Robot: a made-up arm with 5 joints. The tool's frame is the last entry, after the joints.
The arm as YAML. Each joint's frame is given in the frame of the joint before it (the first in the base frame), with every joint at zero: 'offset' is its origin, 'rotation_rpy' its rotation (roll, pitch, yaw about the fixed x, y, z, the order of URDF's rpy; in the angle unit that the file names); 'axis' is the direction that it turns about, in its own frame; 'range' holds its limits. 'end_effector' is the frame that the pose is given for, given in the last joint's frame.
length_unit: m
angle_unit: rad
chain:
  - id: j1
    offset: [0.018, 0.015, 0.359]
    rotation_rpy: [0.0, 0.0, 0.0]
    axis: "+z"
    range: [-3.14, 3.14]
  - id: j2
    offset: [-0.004, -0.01, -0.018]
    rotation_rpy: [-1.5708, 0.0, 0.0]
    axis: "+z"
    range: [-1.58, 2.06]
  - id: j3
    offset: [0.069, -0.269, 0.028]
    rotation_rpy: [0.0, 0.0, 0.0]
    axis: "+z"
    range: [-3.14, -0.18]
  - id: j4
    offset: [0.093, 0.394, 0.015]
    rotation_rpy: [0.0, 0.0, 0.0]
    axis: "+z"
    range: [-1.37, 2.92]
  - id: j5
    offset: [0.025, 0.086, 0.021]
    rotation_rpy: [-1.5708, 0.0, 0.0]
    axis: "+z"
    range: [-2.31, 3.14]
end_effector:
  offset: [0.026, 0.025, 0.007]
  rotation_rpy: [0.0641, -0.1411, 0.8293]
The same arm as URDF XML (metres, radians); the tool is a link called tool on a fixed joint. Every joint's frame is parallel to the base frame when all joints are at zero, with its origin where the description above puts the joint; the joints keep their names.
<robot name="arm">
<link name="base"/>
<link name="link1"/>
<link name="link2"/>
<link name="link3"/>
<link name="link4"/>
<link name="link5"/>
<link name="tool"/>
<joint name="j1" type="revolute"><parent link="base"/><child link="link1"/><origin xyz="0.018 0.015 0.359"/><axis xyz="0 0 1"/><limit lower="-3.14" upper="3.14"/></joint>
<joint name="j2" type="revolute"><parent link="link1"/><child link="link2"/><origin xyz="-0.004 -0.01 -0.018"/><axis xyz="0 1 0"/><limit lower="-1.58" upper="2.06"/></joint>
<joint name="j3" type="revolute"><parent link="link2"/><child link="link3"/><origin xyz="0.069 0.028 0.269"/><axis xyz="0 1 0"/><limit lower="-3.14" upper="-0.18"/></joint>
<joint name="j4" type="revolute"><parent link="link3"/><child link="link4"/><origin xyz="0.093 0.015 -0.394"/><axis xyz="0 1 0"/><limit lower="-1.37" upper="2.92"/></joint>
<joint name="j5" type="revolute"><parent link="link4"/><child link="link5"/><origin xyz="0.025 0.021 -0.086"/><axis xyz="0 0 -1"/><limit lower="-2.31" upper="3.14"/></joint>
<joint name="tool_fixed" type="fixed"><parent link="link5"/><child link="tool"/><origin xyz="0.026 -0.025 -0.007" rpy="-3.0775 0.1411 -0.8293"/></joint>
</robot>

